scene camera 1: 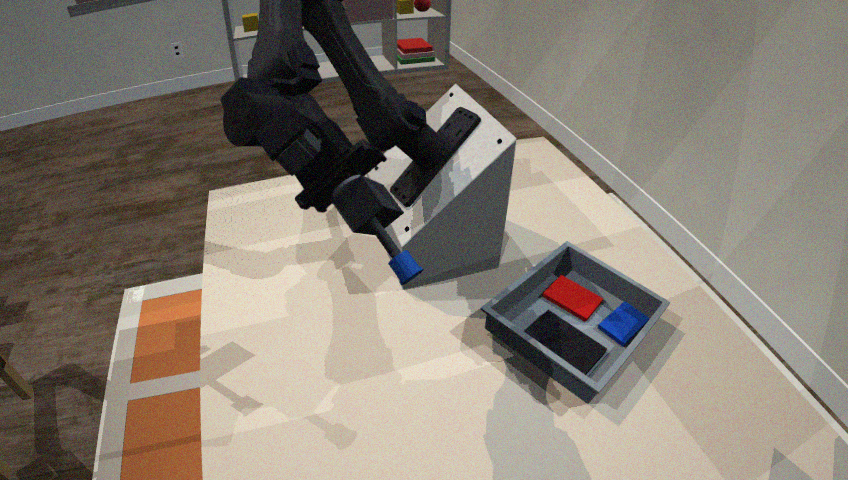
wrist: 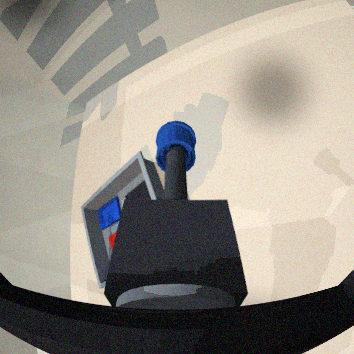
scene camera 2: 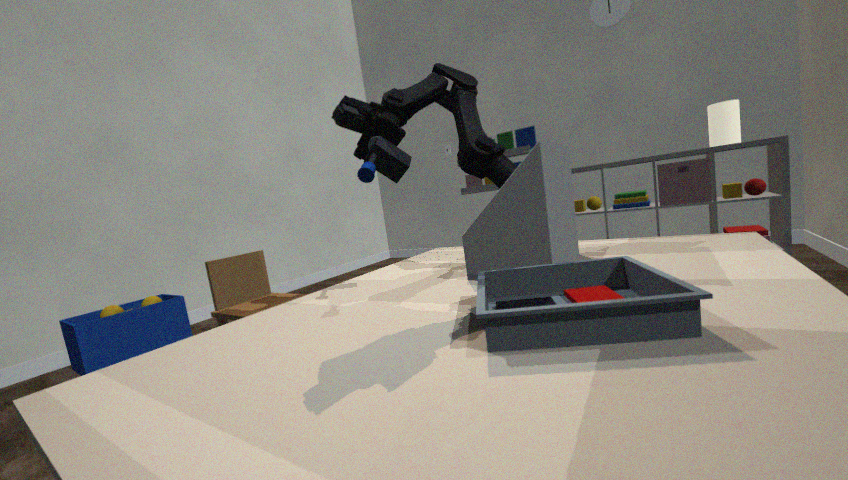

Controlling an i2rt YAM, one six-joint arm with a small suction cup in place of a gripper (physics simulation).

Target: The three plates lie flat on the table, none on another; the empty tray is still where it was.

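Places are measured from the arm's base along level axes (x left, y ahead, z down), in millimetres.
Pixels of known places: end effector, tool point: (scene camera 1: 412, 277) (wrist: 175, 138) (scene camera 2: 365, 175); arm's base, origin of the base link: (scene camera 1: 436, 156) (scene camera 2: 518, 186).
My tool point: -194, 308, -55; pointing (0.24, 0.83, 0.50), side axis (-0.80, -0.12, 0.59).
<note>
For each thing: its top centre in the pictures, then the offset to it from my tool point, as dx, dy, dz. Level surfaces: height alone.
- grey tray, middle of its top: (scene camera 2: 565, 279) (scene camera 1: 581, 305) (wrist: 115, 224) +302, +0, +193
- red plate, middle of its top: (scene camera 2: 594, 295) (scene camera 1: 573, 295) (wrist: 120, 248) +336, -48, +231
- smaller blue plate, middle of its top: (scene camera 1: 624, 321) (wrist: 107, 213) +379, +45, +231
- larger black plate, middle of its top: (scene camera 2: 527, 311) (scene camera 1: 562, 343) (wrist: 143, 210) +251, +27, +231
- table, its level: dz +243
The grey tray (scene camera 1: 538, 361) (scene camera 2: 595, 330) (wrist: 93, 260) stands upright on the table. Three plates lie flat and apart on its floor: a red plate (scene camera 1: 573, 296) (scene camera 2: 592, 293) (wrist: 113, 240), a smaller blue plate (scene camera 1: 623, 323) (wrist: 109, 213) and a larger black plate (scene camera 1: 565, 340) (scene camera 2: 524, 302). The blue plate is hidden behind the tray wall in scene camera 2. My suction gripper (scene camera 1: 406, 267) (scene camera 2: 366, 172) (wrist: 176, 142), a blue cup on a dark rod, is open, with no plate on it. It hangs high above the table, apart from the tray.
The arm's wedge-shaped grey base (scene camera 1: 467, 220) (scene camera 2: 511, 237) stands on the table (scene camera 1: 285, 356) (scene camera 2: 297, 434) beside the tray. An orange-and-white piece (scene camera 1: 163, 333) lies past the table's left edge in scene camera 1. A wall runs along the tray's side of the table.
</note>
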